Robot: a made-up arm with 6 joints.
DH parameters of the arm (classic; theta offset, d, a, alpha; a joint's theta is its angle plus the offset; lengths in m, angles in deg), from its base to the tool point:
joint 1: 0 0.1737 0 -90
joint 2: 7.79 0 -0.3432 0
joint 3: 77.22 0 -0.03 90
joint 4: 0 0.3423 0 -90
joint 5: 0 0 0.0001 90
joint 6: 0 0.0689 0 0
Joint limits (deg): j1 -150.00..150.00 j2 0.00..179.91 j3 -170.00..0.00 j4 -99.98..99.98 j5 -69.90..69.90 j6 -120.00..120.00
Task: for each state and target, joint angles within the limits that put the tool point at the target. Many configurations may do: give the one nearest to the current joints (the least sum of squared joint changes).
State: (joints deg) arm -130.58 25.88 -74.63 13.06 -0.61 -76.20
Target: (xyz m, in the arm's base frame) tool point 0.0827 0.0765 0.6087
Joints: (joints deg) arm -136.64 6.82 -56.14 13.27 4.14 -76.20
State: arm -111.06 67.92 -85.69 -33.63 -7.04 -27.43
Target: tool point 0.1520 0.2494 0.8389
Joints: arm -119.82 41.15 -129.59 -32.99 -12.15 -27.43
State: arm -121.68 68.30 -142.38 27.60 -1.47 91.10
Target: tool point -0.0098 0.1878 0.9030
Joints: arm -88.40 62.76 -152.74 28.86 -7.94 91.10
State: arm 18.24 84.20 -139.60 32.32 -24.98 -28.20
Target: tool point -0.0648 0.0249 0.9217
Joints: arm -24.14 70.14 -149.63 27.85 -6.82 -28.20
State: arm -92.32 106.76 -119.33 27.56 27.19 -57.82
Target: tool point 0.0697 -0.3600 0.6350
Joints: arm -82.08 80.16 -93.69 27.13 38.17 -57.82
